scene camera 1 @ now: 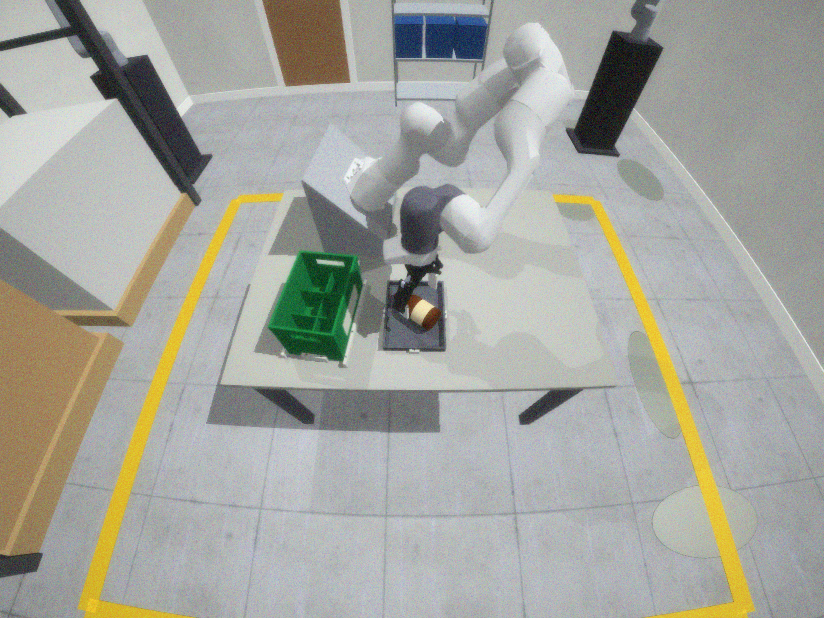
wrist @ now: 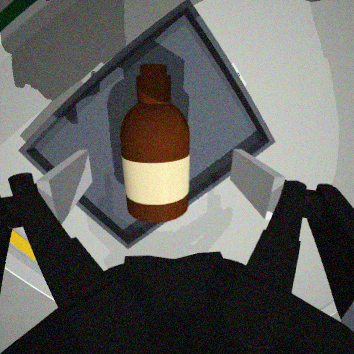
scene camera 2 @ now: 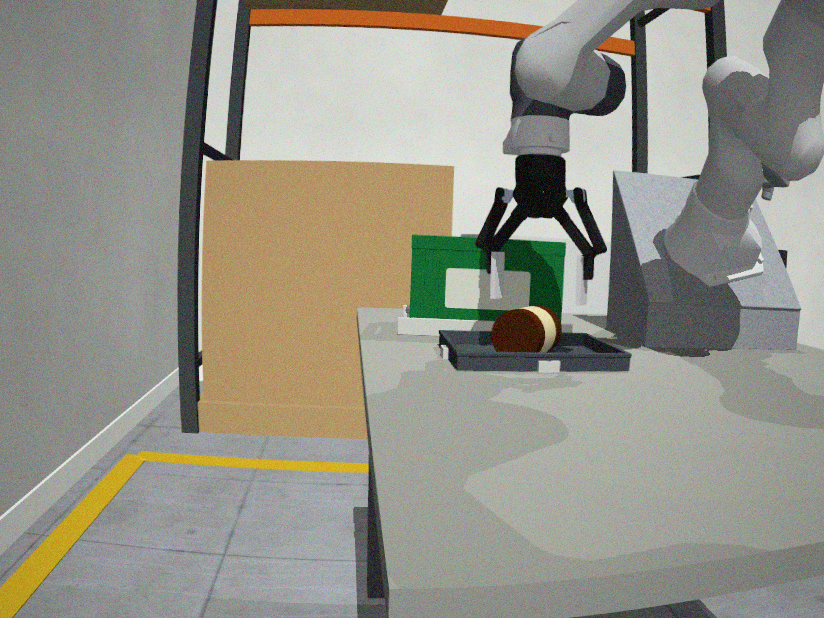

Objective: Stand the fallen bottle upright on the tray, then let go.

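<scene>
The brown bottle (scene camera 1: 423, 313) (scene camera 2: 525, 330) (wrist: 156, 150) with a cream label lies on its side in the dark grey tray (scene camera 1: 414, 347) (scene camera 2: 579, 362) (wrist: 230, 77). In the wrist view its neck points to the top of the picture and its base is at the bottom. My gripper (scene camera 2: 539, 292) (wrist: 162, 164) is open and empty, above the bottle and apart from it. In the wrist view the light finger pads stand to the left and right of the bottle's lower part. In scene camera 1 the fingers partly hide the bottle's neck.
A green crate (scene camera 1: 318, 335) (scene camera 2: 425, 276) with dividers stands left of the tray in scene camera 1, on a white base. A grey sloped block (scene camera 1: 342, 199) (scene camera 2: 628, 279) stands at the back of the table (scene camera 1: 512, 369) (scene camera 2: 599, 478), close to the arm.
</scene>
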